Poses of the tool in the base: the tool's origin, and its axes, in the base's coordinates. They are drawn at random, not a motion.
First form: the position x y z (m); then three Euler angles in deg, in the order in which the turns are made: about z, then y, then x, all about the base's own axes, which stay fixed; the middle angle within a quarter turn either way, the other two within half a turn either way.
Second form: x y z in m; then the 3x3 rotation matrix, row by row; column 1 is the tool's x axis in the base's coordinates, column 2 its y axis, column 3 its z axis. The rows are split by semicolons. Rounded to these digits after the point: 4 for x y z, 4 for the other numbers.
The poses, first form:
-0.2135, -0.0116, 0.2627, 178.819, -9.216, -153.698
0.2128, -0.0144, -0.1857, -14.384, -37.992, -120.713
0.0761, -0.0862, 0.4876, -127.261, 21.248, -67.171
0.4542, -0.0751, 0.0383, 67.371, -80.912, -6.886
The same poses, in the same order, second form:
-0.2135, -0.0116, 0.2627; -0.9869, -0.0203, -0.1602; -0.0894, 0.8948, 0.4374; 0.1344, 0.4460, -0.8849
0.2128, -0.0144, -0.1857; 0.7634, 0.1958, -0.6156; 0.6395, -0.3633, 0.6776; -0.0910, -0.9109, -0.4025
0.0761, -0.0862, 0.4876; -0.5643, 0.7418, 0.3624; -0.1066, -0.5007, 0.8590; 0.8187, 0.4461, 0.3616
0.4542, -0.0751, 0.0383; 0.0608, -0.1458, -0.9874; 0.9619, 0.2727, 0.0189; 0.2665, -0.9510, 0.1568

